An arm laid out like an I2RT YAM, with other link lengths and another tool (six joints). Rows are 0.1 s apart.
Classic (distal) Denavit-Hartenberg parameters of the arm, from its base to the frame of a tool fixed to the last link. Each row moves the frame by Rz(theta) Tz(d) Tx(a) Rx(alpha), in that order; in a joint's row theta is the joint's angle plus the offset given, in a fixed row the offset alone. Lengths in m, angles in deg.
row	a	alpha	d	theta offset
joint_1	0.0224	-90	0.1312	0
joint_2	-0.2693	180	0	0
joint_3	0.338	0	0	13.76
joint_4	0.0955	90	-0.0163	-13.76
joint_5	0	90	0	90
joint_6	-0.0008	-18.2	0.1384	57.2
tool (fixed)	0	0	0.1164	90
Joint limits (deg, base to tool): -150..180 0..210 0..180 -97..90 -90..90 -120..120
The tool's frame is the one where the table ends.
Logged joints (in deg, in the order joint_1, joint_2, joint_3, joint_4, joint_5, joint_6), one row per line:
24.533 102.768 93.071 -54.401 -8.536 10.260
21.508 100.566 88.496 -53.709 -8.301 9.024
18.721 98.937 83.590 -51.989 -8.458 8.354
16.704 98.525 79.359 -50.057 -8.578 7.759
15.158 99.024 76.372 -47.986 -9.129 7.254
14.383 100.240 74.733 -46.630 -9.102 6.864
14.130 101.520 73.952 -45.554 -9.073 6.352
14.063 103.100 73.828 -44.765 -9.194 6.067
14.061 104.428 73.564 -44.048 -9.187 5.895
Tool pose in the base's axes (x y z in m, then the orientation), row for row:
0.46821 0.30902 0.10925 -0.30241 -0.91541 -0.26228 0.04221
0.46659 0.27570 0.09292 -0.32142 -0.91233 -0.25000 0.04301
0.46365 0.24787 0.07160 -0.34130 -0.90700 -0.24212 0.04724
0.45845 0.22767 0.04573 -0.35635 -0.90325 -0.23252 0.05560
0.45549 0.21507 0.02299 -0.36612 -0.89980 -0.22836 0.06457
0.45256 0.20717 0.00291 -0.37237 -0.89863 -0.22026 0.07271
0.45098 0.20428 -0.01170 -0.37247 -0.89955 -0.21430 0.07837
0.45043 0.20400 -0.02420 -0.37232 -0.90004 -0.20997 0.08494
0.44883 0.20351 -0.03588 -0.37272 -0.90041 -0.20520 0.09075
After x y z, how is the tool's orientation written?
As a quaternion, x y z w.
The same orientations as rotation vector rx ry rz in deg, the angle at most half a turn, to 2 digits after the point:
-53.02 -160.49 -45.98
-56.32 -159.87 -43.81
-59.65 -158.53 -42.32
-61.97 -157.07 -40.43
-63.32 -155.63 -39.50
-64.09 -154.67 -37.91
-63.89 -154.31 -36.76
-63.62 -153.79 -35.88
-63.47 -153.33 -34.94

